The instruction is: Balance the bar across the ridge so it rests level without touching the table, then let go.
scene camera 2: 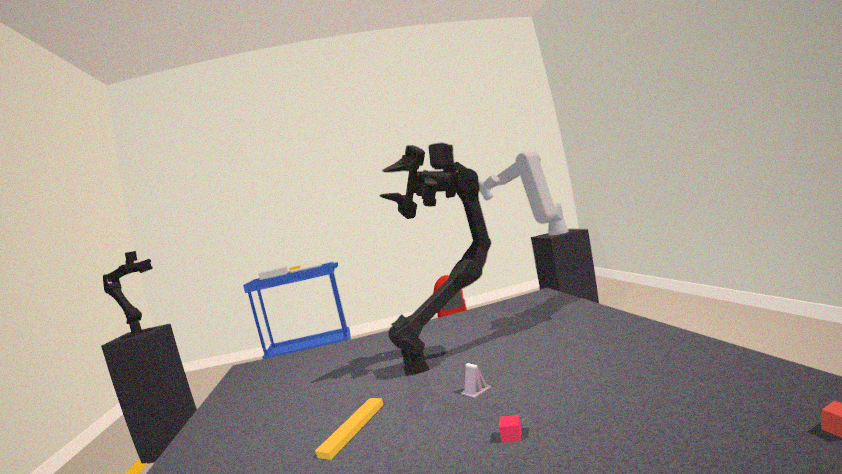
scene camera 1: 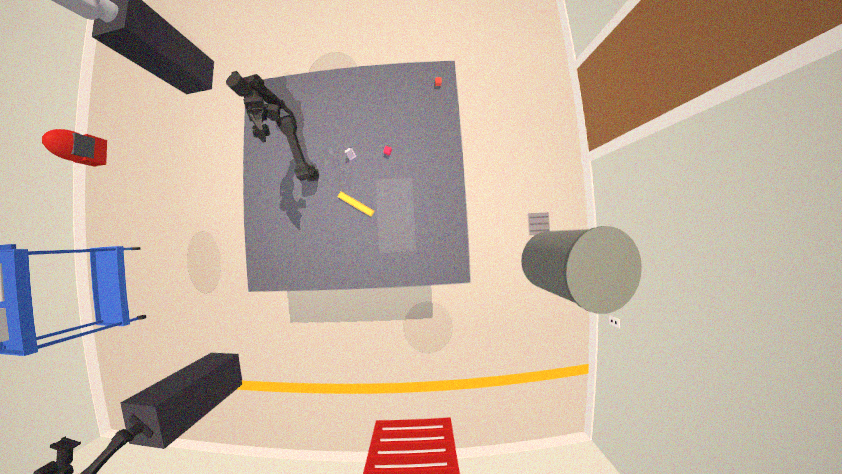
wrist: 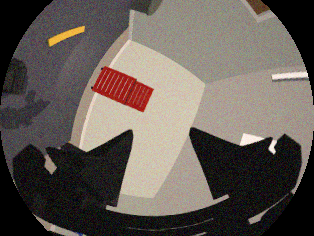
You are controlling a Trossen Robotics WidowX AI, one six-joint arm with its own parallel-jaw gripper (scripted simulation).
Path:
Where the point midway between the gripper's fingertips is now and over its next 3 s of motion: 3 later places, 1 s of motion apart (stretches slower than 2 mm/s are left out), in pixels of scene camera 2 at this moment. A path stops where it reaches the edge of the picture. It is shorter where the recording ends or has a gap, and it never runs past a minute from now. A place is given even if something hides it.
My gripper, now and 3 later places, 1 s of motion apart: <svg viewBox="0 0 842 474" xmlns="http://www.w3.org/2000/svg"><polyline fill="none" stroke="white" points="381,183 317,223 291,302 328,393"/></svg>

